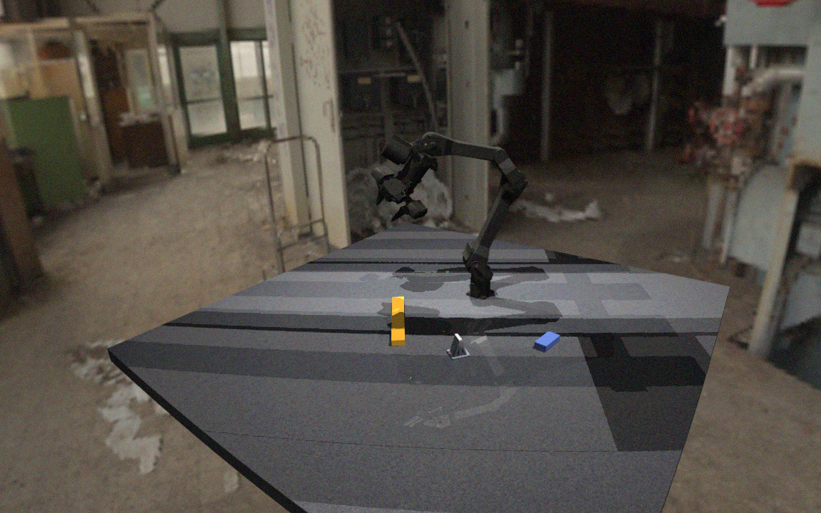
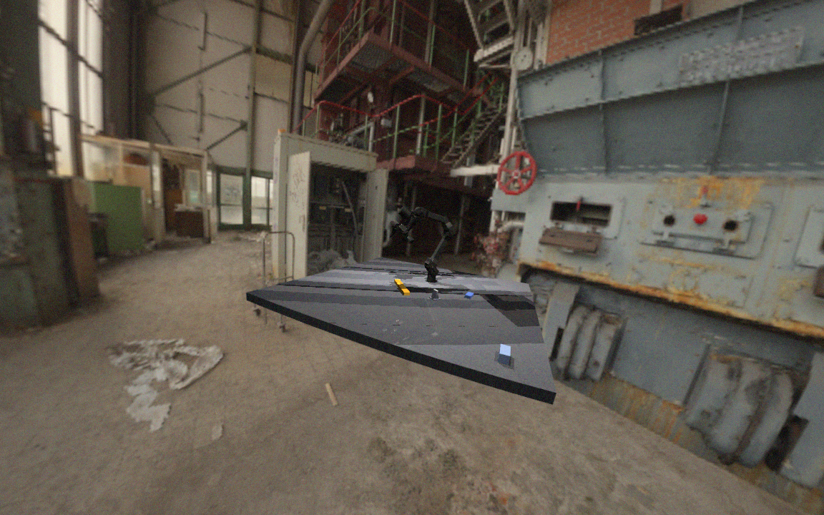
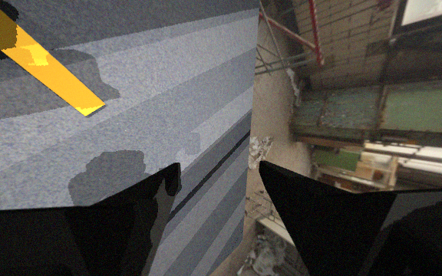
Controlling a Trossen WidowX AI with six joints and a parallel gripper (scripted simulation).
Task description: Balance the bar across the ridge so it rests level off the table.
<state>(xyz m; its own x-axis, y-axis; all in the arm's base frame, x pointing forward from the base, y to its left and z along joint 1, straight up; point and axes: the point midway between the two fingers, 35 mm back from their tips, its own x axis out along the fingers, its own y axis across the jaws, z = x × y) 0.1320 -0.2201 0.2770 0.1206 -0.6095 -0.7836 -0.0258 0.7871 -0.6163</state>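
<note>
Now: gripper tip 14 cm short of the bar, 15 cm to the right of it and 24 cm above it. Also, from my gripper tip: light blue cube: 60 cm ahead, 74 cm to the left, 23 cm below; then flat blue block: 3 cm ahead, 53 cm to the left, 24 cm below.
</note>
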